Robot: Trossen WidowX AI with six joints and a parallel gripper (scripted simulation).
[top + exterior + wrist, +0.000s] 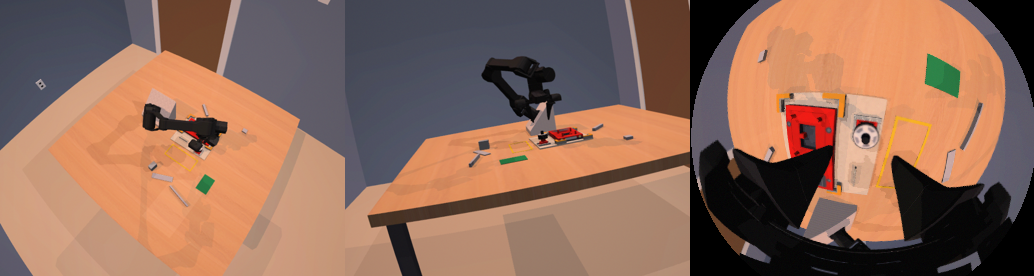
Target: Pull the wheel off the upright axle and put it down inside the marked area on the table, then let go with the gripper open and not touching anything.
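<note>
Now: gripper tip 6 cm above the black wheel. From my gripper tip the other things lie so: green tile: 16 cm to the right, 14 cm ahead, 10 cm below; then upright axle: 7 cm below; then beige baseplate: 10 cm to the left, 9 cm below, 6 cm behind.
</note>
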